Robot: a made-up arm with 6 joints.
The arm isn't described. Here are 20 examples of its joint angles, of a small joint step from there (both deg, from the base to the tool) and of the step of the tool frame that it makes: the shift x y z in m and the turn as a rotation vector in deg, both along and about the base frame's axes.
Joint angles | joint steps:
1: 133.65 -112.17 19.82 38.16 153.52 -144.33 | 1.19 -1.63 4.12 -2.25 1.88 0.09
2: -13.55 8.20 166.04 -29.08 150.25 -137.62 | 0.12 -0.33 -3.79 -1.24 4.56 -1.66
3: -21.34 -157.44 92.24 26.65 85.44 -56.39 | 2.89 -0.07 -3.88 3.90 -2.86 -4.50
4: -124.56 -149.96 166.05 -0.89 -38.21 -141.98 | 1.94 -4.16 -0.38 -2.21 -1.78 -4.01
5: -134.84 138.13 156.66 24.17 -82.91 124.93 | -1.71 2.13 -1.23 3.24 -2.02 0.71
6: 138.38 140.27 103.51 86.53 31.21 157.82 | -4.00 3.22 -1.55 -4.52 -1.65 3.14
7: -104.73 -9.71 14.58 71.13 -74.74 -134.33 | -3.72 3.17 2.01 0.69 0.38 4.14
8: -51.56 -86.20 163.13 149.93 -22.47 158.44 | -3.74 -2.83 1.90 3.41 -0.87 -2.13
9: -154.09 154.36 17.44 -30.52 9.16 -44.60 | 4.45 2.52 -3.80 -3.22 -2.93 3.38
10: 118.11 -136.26 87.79 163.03 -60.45 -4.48 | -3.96 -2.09 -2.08 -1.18 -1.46 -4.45
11: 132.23 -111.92 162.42 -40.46 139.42 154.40 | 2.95 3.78 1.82 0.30 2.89 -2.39
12: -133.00 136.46 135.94 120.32 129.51 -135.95 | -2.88 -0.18 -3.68 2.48 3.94 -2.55
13: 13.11 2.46 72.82 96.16 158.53 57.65 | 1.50 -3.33 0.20 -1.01 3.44 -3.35
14: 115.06 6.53 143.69 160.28 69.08 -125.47 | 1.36 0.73 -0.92 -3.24 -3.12 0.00
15: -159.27 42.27 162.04 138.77 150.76 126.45 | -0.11 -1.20 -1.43 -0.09 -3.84 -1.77
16: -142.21 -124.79 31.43 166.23 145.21 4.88 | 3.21 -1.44 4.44 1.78 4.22 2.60
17: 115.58 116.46 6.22 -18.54 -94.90 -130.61 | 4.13 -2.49 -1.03 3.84 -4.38 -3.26
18: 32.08 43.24 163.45 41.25 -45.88 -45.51 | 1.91 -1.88 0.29 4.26 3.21 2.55
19: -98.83 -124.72 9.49 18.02 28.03 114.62 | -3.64 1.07 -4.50 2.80 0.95 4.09
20: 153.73 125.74 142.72 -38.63 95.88 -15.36 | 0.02 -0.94 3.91 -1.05 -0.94 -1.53
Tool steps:
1: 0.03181 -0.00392 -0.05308 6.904 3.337 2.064
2: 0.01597 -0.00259 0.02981 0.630 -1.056 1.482
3: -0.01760 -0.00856 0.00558 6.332 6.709 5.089
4: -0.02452 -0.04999 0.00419 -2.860 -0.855 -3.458
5: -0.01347 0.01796 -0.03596 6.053 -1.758 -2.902
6: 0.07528 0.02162 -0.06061 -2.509 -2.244 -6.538
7: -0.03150 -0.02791 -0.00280 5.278 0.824 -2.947
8: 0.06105 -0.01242 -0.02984 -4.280 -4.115 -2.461
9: 0.03541 0.03300 0.04289 3.510 -8.377 3.623
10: -0.05729 0.00770 -0.01583 2.365 1.037 -8.626
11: 0.04171 -0.00153 0.03307 1.465 0.233 5.058
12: -0.04006 0.01442 -0.03602 7.984 -2.125 -0.354
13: -0.06182 -0.01638 0.00358 -3.204 -2.915 0.475
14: 0.01095 0.01199 0.00683 1.810 -0.859 4.417
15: 0.00501 0.00323 0.00563 -4.003 0.682 0.246
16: -0.02037 0.04761 -0.06119 -0.389 2.371 1.197
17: -0.03135 0.02515 0.00897 -3.096 -1.990 8.741
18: -0.03126 -0.01026 -0.01023 1.929 -2.654 -5.109
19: 0.04321 -0.02900 0.03876 2.958 -6.029 -7.421
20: -0.00339 -0.00118 0.05011 2.011 4.675 1.995
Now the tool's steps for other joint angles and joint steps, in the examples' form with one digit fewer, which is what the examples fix.
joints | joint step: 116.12 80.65 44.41 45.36 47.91 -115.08 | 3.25 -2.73 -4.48 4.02 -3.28 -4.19
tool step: -0.0551 -0.0307 0.0176 -4.97 -3.87 3.64
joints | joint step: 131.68 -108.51 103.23 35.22 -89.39 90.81 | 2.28 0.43 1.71 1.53 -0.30 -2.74
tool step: 0.0178 0.0300 -0.0092 1.95 1.79 5.11
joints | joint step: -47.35 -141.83 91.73 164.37 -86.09 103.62 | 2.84 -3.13 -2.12 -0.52 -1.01 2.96
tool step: -0.0056 -0.0360 -0.0220 -2.74 1.14 4.39
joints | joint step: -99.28 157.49 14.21 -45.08 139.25 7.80 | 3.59 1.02 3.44 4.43 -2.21 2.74
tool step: -0.0324 -0.0006 -0.0285 0.18 -2.03 4.93
